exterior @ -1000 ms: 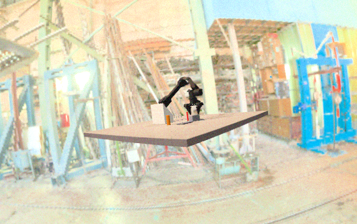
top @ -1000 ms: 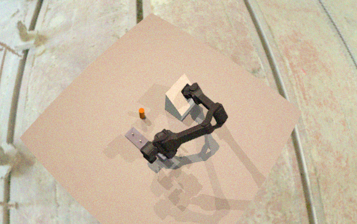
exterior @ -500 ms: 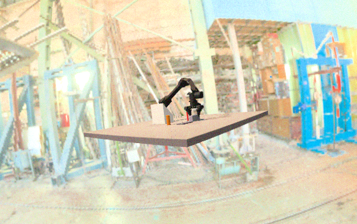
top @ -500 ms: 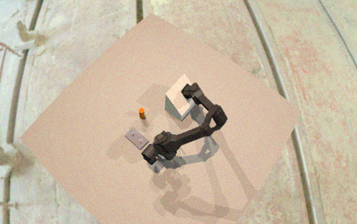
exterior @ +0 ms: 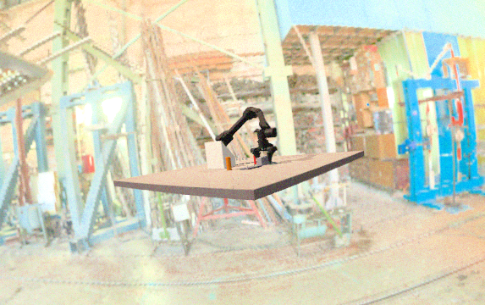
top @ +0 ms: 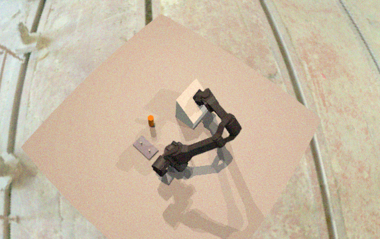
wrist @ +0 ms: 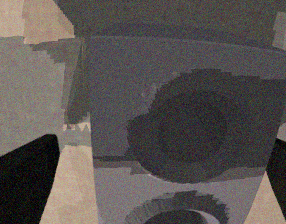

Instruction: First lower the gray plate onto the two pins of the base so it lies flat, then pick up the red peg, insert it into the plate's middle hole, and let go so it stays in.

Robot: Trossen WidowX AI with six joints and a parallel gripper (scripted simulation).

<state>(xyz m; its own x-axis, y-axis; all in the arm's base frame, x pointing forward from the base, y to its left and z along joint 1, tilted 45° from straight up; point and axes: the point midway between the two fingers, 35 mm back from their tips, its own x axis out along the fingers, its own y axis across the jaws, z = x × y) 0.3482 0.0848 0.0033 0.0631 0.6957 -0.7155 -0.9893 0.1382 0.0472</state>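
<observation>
Right now the gray plate is 30 mm above my gripper tip. Round my gripper tip: red peg 110 mm behind, 40 mm to the left, 30 mm above; orange cylinder 120 mm behind, 210 mm to the right, 30 mm above; base 150 mm to the right.
</observation>
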